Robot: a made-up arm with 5 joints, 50 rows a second.
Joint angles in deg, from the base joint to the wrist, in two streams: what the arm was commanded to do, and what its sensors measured. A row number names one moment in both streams.
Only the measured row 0 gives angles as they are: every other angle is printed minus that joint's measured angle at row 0.
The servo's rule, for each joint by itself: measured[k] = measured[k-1] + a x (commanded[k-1-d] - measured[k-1]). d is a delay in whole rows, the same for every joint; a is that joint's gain. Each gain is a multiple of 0.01, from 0.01 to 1. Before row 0 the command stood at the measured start. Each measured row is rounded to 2 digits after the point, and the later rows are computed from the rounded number. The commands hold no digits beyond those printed.
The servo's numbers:
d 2
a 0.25 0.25 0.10 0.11 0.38
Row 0, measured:
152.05, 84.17, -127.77, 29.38, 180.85
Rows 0 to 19, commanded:
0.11, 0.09, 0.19, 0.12, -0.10
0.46, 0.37, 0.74, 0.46, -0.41
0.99, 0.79, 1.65, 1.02, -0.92
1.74, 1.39, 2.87, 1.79, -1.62
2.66, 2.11, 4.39, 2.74, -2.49
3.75, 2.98, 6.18, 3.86, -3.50
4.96, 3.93, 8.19, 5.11, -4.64
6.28, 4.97, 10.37, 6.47, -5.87
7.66, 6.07, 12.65, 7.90, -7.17
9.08, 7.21, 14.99, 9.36, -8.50
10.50, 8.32, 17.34, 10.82, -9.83
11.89, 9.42, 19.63, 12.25, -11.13
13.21, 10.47, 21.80, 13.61, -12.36
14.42, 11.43, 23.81, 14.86, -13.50
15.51, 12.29, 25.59, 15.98, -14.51
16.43, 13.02, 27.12, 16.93, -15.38
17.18, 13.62, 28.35, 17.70, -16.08
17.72, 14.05, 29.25, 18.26, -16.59
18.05, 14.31, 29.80, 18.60, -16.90
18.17, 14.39, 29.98, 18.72, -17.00
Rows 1 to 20, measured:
0.00, 0.00, 0.00, 0.00, 0.00
0.00, 0.00, 0.00, 0.00, 0.00
0.03, 0.02, 0.02, 0.01, -0.04
0.14, 0.11, 0.09, 0.06, -0.18
0.35, 0.28, 0.25, 0.17, -0.46
0.70, 0.56, 0.51, 0.35, -0.90
1.19, 0.95, 0.90, 0.61, -1.50
1.83, 1.46, 1.43, 0.97, -2.26
2.61, 2.08, 2.11, 1.43, -3.16
3.53, 2.80, 2.94, 1.98, -4.19
4.56, 3.62, 3.91, 2.63, -5.32
5.69, 4.52, 5.02, 3.37, -6.53
6.89, 5.47, 6.25, 4.19, -7.78
8.14, 6.46, 7.59, 5.08, -9.05
9.41, 7.46, 9.01, 6.02, -10.31
10.66, 8.45, 10.49, 6.99, -11.52
11.87, 9.41, 12.00, 7.98, -12.66
13.01, 10.31, 13.51, 8.96, -13.69
14.05, 11.14, 14.99, 9.92, -14.60
14.97, 11.87, 16.42, 10.84, -15.36

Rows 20 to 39, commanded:
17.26, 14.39, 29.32, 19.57, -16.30
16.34, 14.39, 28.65, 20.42, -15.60
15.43, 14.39, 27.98, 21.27, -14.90
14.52, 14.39, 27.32, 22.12, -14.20
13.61, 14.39, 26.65, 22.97, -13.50
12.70, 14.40, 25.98, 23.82, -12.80
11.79, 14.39, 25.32, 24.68, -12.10
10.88, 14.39, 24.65, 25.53, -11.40
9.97, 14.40, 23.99, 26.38, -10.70
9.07, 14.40, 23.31, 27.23, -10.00
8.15, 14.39, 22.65, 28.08, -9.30
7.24, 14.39, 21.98, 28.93, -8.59
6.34, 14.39, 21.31, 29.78, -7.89
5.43, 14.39, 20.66, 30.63, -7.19
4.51, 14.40, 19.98, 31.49, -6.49
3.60, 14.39, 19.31, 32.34, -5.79
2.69, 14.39, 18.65, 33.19, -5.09
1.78, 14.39, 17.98, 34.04, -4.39
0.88, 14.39, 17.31, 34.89, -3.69
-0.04, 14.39, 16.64, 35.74, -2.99
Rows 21 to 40, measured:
15.74, 12.48, 17.76, 11.69, -15.95
16.35, 12.96, 18.98, 12.46, -16.35
16.58, 13.32, 20.01, 13.24, -16.33
16.52, 13.59, 20.87, 14.03, -16.05
16.25, 13.79, 21.58, 14.83, -15.61
15.82, 13.94, 22.15, 15.63, -15.07
15.27, 14.05, 22.60, 16.44, -14.47
14.63, 14.14, 22.94, 17.25, -13.84
13.92, 14.20, 23.18, 18.07, -13.18
13.16, 14.25, 23.33, 18.89, -12.50
12.36, 14.29, 23.40, 19.71, -11.82
11.54, 14.32, 23.39, 20.54, -11.13
10.69, 14.34, 23.32, 21.37, -10.43
9.83, 14.35, 23.19, 22.20, -9.73
8.96, 14.36, 23.00, 23.03, -9.03
8.08, 14.37, 22.77, 23.87, -8.33
7.19, 14.38, 22.49, 24.71, -7.63
6.29, 14.38, 22.17, 25.55, -6.93
5.39, 14.38, 21.82, 26.39, -6.23
4.49, 14.38, 21.44, 27.23, -5.53

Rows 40 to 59, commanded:
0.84, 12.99, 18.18, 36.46, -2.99
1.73, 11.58, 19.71, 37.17, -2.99
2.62, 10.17, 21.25, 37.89, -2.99
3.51, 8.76, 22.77, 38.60, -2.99
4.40, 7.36, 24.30, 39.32, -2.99
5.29, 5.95, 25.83, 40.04, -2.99
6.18, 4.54, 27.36, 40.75, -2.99
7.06, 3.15, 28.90, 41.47, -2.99
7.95, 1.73, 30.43, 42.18, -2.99
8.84, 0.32, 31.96, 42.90, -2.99
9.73, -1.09, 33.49, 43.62, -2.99
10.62, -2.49, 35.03, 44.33, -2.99
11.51, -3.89, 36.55, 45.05, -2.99
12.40, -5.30, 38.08, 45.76, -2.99
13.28, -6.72, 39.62, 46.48, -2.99
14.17, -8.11, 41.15, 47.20, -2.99
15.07, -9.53, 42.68, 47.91, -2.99
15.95, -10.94, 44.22, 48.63, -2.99
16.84, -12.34, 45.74, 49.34, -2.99
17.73, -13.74, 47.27, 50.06, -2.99
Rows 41 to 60, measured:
3.59, 14.38, 21.03, 28.07, -4.83
2.68, 14.38, 20.59, 28.91, -4.13
2.22, 14.03, 20.35, 29.74, -3.70
2.10, 13.42, 20.29, 30.56, -3.43
2.23, 12.61, 20.39, 31.37, -3.26
2.55, 11.65, 20.63, 32.17, -3.16
3.01, 10.58, 21.00, 32.96, -3.10
3.58, 9.42, 21.48, 33.74, -3.06
4.23, 8.20, 22.07, 34.51, -3.03
4.94, 6.94, 22.75, 35.28, -3.01
5.69, 5.64, 23.52, 36.04, -3.00
6.48, 4.31, 24.36, 36.79, -3.00
7.29, 2.96, 25.27, 37.54, -3.00
8.12, 1.60, 26.25, 38.29, -3.00
8.97, 0.23, 27.28, 39.03, -3.00
9.83, -1.15, 28.36, 39.77, -3.00
10.69, -2.54, 29.49, 40.51, -3.00
11.56, -3.93, 30.66, 41.25, -3.00
12.44, -5.33, 31.86, 41.98, -3.00
13.32, -6.73, 33.10, 42.71, -3.00

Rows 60 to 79, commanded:
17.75, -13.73, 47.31, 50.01, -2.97
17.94, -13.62, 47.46, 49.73, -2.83
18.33, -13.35, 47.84, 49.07, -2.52
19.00, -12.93, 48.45, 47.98, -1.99
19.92, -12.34, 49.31, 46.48, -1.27
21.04, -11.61, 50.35, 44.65, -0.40
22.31, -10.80, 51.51, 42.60, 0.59
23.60, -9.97, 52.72, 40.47, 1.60
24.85, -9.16, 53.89, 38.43, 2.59
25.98, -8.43, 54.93, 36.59, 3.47
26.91, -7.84, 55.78, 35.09, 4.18
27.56, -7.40, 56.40, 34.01, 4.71
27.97, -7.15, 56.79, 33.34, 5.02
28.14, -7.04, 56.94, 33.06, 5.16
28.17, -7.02, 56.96, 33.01, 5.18
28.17, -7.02, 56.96, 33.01, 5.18
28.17, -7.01, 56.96, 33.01, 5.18
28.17, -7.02, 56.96, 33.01, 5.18
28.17, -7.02, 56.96, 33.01, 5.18
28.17, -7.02, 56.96, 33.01, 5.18
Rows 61 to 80, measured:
14.20, -8.13, 34.36, 43.44, -3.00
15.08, -9.53, 35.65, 44.17, -3.00
15.75, -10.58, 36.82, 44.81, -2.99
16.30, -11.34, 37.88, 45.35, -2.93
16.81, -11.84, 38.88, 45.76, -2.77
17.36, -12.11, 39.84, 46.00, -2.47
18.00, -12.17, 40.79, 46.05, -2.01
18.76, -12.03, 41.75, 45.90, -1.40
19.65, -11.72, 42.73, 45.54, -0.64
20.64, -11.28, 43.73, 44.98, 0.21
21.69, -10.75, 44.75, 44.26, 1.11
22.76, -10.17, 45.77, 43.42, 2.01
23.80, -9.59, 46.77, 42.50, 2.83
24.74, -9.04, 47.73, 41.57, 3.54
25.55, -8.57, 48.64, 40.66, 4.10
26.20, -8.19, 49.47, 39.82, 4.50
26.69, -7.90, 50.22, 39.07, 4.76
27.06, -7.68, 50.89, 38.40, 4.92
27.34, -7.51, 51.50, 37.81, 5.02
27.55, -7.39, 52.05, 37.28, 5.08

